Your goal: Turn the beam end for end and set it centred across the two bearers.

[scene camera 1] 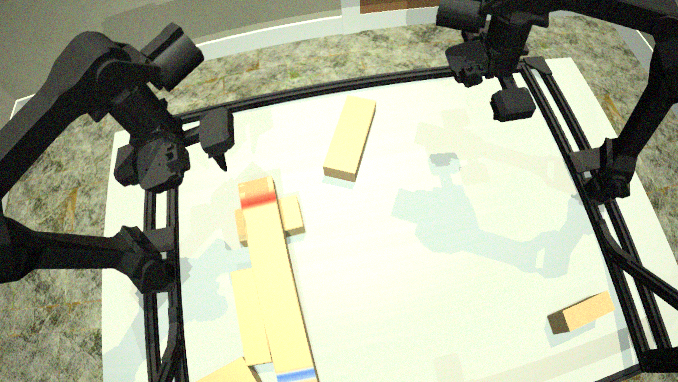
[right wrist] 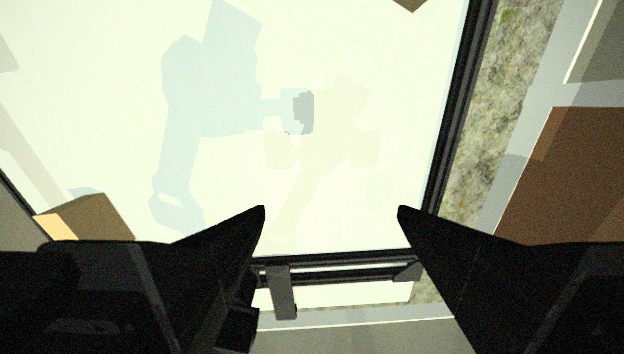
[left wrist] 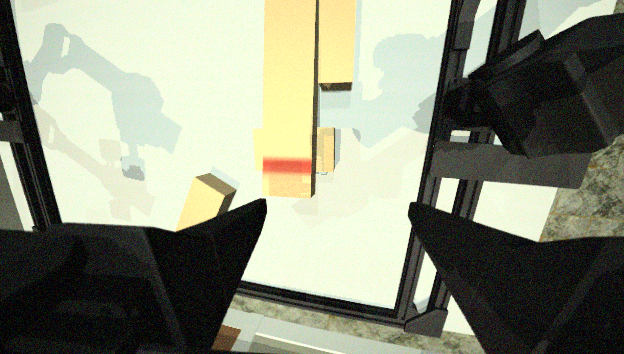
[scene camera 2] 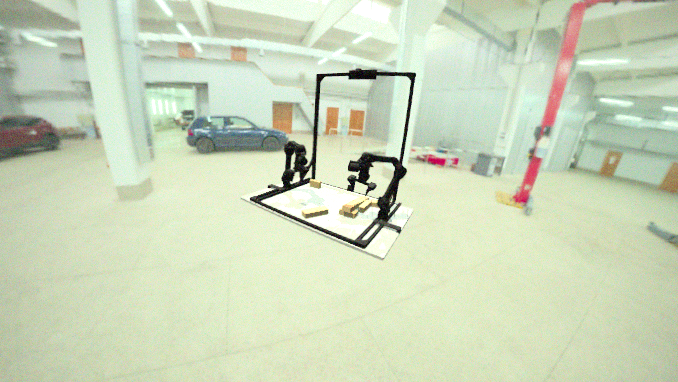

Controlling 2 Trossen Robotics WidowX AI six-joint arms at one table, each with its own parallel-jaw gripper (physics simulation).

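Places are measured from the left arm's base along level axes (x back, y right, z up), in centimetres.
Where they show: left gripper, fingertip midpoint: (scene camera 1: 199, 178) (left wrist: 337, 206) (scene camera 2: 359, 193); right gripper, fingertip midpoint: (scene camera 1: 487, 97) (right wrist: 330, 211) (scene camera 2: 296, 181); left arm's base at its link origin: (scene camera 1: 159, 276) (left wrist: 470, 105) (scene camera 2: 382, 218); right arm's base at its link origin: (scene camera 1: 597, 190) (right wrist: 245, 277) (left wrist: 7, 99) (scene camera 2: 286, 187).
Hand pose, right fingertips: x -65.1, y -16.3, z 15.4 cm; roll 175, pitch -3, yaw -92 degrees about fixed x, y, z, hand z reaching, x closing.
Note:
Each offset is from my right fingertips to the top centre of the thing. "*": to the spot under its first point.
The long pale wooden beam (scene camera 1: 275, 280) (scene camera 2: 356, 203) (left wrist: 290, 75) has a red band near its far end and a blue band near its near end in scene camera 1. Its red end lies across a short block, one bearer @(dy +8.9, dx +41.7, dz -13.5 cm) (scene camera 1: 292, 215) (left wrist: 326, 150), which sticks out on both sides. The other bearer cannot be made out under the beam; the blue end reaches the picture's bottom edge. My left gripper (left wrist: 337, 206) is open and empty, above the table just beyond the red end. My right gripper (right wrist: 330, 211) is open and empty, high over the far right of the table in scene camera 1.
A flat block @(dy +26.3, dx +46.9, dz -12.9 cm) (scene camera 1: 250, 320) (left wrist: 337, 45) lies along the beam's left side in scene camera 1. Another piece @(* dy +35.5, dx +52.3, dz -13.5 cm) (scene camera 1: 227, 372) shows at the bottom left. A loose block @(dy -6.1, dx +23.4, dz -13.5 cm) (scene camera 1: 350, 137) (scene camera 2: 315, 212) lies near the back, and a block @(dy +38.9, dx -11.0, dz -11.0 cm) (scene camera 1: 587, 310) (scene camera 2: 315, 184) near the right rail.

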